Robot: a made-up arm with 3 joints. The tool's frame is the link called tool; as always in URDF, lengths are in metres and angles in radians.
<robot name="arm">
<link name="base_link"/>
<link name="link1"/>
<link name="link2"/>
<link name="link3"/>
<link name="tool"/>
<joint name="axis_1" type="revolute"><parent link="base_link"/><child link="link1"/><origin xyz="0 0 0.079" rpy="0 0 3.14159"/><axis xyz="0 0 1"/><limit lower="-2.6" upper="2.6" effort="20" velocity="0.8"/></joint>
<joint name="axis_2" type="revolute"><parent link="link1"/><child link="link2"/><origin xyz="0.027 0.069 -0.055" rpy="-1.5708 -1.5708 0"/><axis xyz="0 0 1"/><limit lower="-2.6" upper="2.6" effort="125" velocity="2.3"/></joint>
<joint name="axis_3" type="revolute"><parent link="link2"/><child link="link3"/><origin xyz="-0.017 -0.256 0.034" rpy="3.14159 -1.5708 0"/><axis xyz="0 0 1"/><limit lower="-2.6" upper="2.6" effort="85" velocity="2"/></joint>
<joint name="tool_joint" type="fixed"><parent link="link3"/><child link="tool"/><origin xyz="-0.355 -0.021 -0.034" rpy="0 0 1.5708"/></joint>
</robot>
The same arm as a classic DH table. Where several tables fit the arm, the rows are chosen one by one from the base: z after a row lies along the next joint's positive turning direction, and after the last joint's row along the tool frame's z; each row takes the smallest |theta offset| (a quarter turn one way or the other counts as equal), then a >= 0, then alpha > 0; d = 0 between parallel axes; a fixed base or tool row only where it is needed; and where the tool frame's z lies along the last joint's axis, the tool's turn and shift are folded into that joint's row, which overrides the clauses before.
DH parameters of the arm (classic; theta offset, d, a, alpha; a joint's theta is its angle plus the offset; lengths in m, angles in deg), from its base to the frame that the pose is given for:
axis_1: 0.00 0.0240 -0.0270 90.00
axis_2: 0.00 0.1030 0.2560 -90.00
axis_3: -86.61 0.0000 -0.3556 0.00
tool (fixed): 86.61 -0.0510 0.0000 0.00
Joint limits (deg, base to tool): -148.97..148.97 -148.97..148.97 -148.97..148.97

